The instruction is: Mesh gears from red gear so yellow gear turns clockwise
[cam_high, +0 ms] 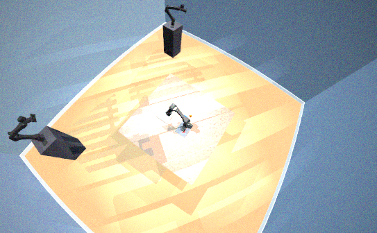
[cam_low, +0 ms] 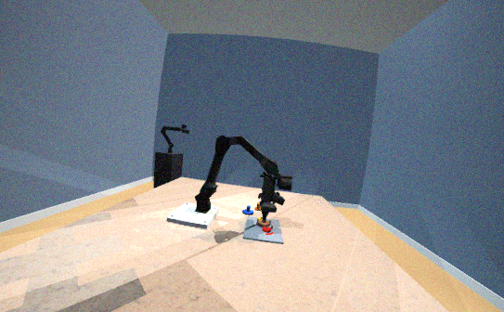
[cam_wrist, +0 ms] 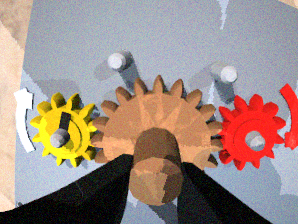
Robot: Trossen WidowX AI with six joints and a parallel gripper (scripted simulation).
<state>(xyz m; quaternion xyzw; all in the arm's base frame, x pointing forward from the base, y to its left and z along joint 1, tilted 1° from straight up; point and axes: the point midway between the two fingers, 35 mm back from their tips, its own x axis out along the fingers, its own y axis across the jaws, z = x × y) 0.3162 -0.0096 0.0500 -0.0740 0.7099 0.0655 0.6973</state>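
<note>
The large brown gear lies 10 mm below my gripper tip. From my gripper tip the other things lie so: red arrow 30 mm ahead, 70 mm to the right, 40 mm below; then red gear 20 mm ahead, 50 mm to the right, 30 mm below; then yellow gear 10 mm behind, 50 mm to the left, 30 mm below.
</note>
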